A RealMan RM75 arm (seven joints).
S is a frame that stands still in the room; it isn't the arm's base.
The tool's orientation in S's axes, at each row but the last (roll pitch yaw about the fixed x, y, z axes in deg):
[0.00, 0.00, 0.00]
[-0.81, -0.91, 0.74]
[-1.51, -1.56, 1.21]
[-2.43, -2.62, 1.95]
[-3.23, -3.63, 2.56]
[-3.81, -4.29, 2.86]
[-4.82, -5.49, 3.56]
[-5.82, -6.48, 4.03]
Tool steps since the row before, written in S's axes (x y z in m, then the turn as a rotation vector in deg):
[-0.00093, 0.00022, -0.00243, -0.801, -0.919, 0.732]
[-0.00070, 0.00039, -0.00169, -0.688, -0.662, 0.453]
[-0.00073, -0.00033, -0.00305, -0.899, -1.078, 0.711]
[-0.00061, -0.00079, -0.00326, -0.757, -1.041, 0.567]
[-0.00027, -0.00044, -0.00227, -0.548, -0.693, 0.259]
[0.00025, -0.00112, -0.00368, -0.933, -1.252, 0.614]
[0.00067, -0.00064, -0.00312, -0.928, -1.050, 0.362]
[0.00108, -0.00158, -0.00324, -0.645, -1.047, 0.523]
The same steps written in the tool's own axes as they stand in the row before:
[-0.00093, 0.00022, -0.00243, -0.801, -0.919, 0.732]
[-0.00072, 0.00042, -0.00167, -0.689, -0.660, 0.455]
[-0.00082, -0.00023, -0.00304, -0.902, -1.078, 0.708]
[-0.00078, -0.00063, -0.00326, -0.765, -1.039, 0.559]
[-0.00043, -0.00030, -0.00227, -0.561, -0.683, 0.257]
[-0.00008, -0.00088, -0.00375, -0.946, -1.247, 0.605]
[0.00033, -0.00041, -0.00321, -0.952, -1.025, 0.370]
[0.00059, -0.00131, -0.00348, -0.653, -1.055, 0.496]

